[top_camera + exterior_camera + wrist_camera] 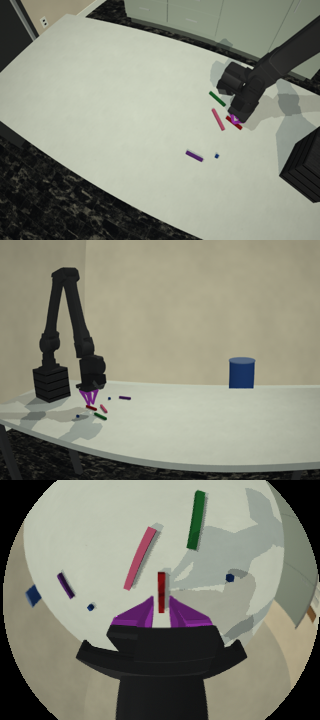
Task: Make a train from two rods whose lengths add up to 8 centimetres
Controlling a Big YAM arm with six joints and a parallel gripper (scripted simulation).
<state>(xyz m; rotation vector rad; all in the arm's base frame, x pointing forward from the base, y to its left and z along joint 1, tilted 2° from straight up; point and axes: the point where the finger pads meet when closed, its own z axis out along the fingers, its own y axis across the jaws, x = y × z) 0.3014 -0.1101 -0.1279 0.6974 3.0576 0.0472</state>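
The red rod is 20 mm below my hand. Also, from my hand: pink rod: 60 mm ahead, 20 mm below, 10 mm to the left; then green rod: 80 mm to the right, 80 mm ahead, 20 mm below; then purple rod: 170 mm to the left, 110 mm ahead, 20 mm below.
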